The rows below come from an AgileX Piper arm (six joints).
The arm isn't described. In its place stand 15 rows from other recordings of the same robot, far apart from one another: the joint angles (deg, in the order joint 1, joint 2, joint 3, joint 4, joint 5, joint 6), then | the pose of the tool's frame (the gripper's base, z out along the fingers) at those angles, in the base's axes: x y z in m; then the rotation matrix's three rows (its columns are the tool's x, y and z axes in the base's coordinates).
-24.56, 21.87, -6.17, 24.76, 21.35, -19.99 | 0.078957 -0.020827 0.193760; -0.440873 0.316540 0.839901; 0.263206 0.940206 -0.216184; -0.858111 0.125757 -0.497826
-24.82, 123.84, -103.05, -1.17, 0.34, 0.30 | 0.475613 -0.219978 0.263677; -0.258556 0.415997 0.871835; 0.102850 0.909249 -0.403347; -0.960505 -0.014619 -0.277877
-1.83, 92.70, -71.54, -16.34, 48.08, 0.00 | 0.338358 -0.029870 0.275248; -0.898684 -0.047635 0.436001; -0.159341 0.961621 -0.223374; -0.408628 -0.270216 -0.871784
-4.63, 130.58, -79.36, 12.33, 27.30, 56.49 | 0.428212 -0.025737 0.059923; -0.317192 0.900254 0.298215; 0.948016 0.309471 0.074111; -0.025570 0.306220 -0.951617
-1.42, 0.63, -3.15, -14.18, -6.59, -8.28 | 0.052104 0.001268 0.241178; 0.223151 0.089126 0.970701; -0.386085 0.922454 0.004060; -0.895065 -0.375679 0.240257
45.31, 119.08, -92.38, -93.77, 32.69, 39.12 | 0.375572 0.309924 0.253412; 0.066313 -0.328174 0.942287; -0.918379 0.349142 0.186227; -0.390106 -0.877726 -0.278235
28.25, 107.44, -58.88, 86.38, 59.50, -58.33 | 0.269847 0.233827 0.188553; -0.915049 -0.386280 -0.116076; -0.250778 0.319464 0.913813; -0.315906 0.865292 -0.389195
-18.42, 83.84, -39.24, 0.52, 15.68, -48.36 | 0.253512 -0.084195 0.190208; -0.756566 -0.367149 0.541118; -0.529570 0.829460 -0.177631; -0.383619 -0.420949 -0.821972
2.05, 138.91, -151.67, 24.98, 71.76, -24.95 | 0.519700 0.055124 0.310986; -0.677488 -0.492916 0.545933; -0.286942 0.860537 0.420881; -0.677255 0.128491 -0.724442
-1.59, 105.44, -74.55, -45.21, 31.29, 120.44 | 0.401913 -0.044711 0.231289; 0.128050 0.790818 0.598507; 0.911457 0.144055 -0.385349; -0.390959 0.594857 -0.702350
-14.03, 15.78, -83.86, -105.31, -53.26, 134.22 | -0.152758 0.110670 0.529722; 0.637650 -0.536583 0.552703; 0.060363 0.750092 0.658573; -0.767957 -0.386576 0.510686
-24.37, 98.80, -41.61, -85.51, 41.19, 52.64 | 0.240159 -0.174378 0.154551; -0.981325 0.156252 0.112187; 0.013060 0.636003 -0.771576; -0.191911 -0.755702 -0.626167
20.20, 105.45, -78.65, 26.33, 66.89, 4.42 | 0.323846 0.158709 0.229272; -0.993175 -0.078558 -0.086205; -0.106873 0.908953 0.402967; 0.046700 0.409429 -0.911146
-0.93, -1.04, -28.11, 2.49, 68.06, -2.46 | -0.012338 0.003868 0.264720; -0.556938 -0.032102 0.829933; -0.017626 0.999485 0.026832; -0.830367 0.000315 -0.557217
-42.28, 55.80, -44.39, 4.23, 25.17, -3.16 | 0.151650 -0.134036 0.324556; -0.379184 0.657115 0.651475; 0.360577 0.753330 -0.549981; -0.852176 0.026363 -0.522591
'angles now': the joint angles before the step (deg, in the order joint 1, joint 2, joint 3, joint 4, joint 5, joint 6). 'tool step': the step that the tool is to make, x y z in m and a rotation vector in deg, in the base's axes. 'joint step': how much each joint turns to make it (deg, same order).
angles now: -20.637 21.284 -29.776 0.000 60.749 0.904
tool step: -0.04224 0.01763 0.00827 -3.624 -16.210 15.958
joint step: 16.071 -16.615 0.001 -0.001 0.058 0.001
